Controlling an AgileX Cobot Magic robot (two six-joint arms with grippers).
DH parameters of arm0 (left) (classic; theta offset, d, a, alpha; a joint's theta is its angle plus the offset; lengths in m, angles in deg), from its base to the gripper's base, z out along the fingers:
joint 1: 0 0.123 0 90
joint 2: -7.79 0 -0.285 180
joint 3: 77.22 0 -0.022 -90
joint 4: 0 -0.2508 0 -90
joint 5: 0 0 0.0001 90
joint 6: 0 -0.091 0 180
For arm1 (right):
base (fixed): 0 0 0 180
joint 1: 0 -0.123 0 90
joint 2: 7.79 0 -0.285 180
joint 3: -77.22 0 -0.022 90
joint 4: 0 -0.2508 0 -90
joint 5: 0 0 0.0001 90
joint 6: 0 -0.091 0 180
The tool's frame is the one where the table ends.
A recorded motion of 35 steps. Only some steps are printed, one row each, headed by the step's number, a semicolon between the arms.
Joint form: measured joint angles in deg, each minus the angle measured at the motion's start. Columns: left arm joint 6, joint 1, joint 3, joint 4, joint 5, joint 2; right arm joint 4, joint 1, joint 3, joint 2, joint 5, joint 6.
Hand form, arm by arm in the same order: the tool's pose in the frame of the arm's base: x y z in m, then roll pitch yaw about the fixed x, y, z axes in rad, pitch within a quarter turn. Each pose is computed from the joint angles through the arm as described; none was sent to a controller.
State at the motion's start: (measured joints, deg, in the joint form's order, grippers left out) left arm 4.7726 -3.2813 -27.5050 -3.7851 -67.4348 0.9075; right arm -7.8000 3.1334 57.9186 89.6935 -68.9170 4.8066
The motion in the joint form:
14: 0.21 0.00 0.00 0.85 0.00 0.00; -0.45 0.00 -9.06 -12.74 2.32 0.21
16: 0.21 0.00 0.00 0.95 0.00 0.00; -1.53 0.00 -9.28 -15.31 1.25 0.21
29: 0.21 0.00 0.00 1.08 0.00 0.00; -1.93 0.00 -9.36 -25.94 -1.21 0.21
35: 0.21 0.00 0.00 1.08 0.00 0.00; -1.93 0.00 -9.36 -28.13 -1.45 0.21
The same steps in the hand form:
14: -0.0101 0.0049 0.2627 -3.0891 0.9771 -3.0785; 0.2143 0.0003 0.2384 3.0098 0.0130 3.1167
16: -0.0101 0.0047 0.2627 -3.0865 0.9769 -3.0773; 0.2067 0.0024 0.2471 2.9919 0.0360 3.1118
29: -0.0101 0.0046 0.2627 -3.0831 0.9767 -3.0758; 0.1764 0.0048 0.2820 2.9871 0.1780 3.1163
35: -0.0101 0.0046 0.2627 -3.0831 0.9767 -3.0758; 0.1699 0.0052 0.2886 2.9880 0.2121 3.1172

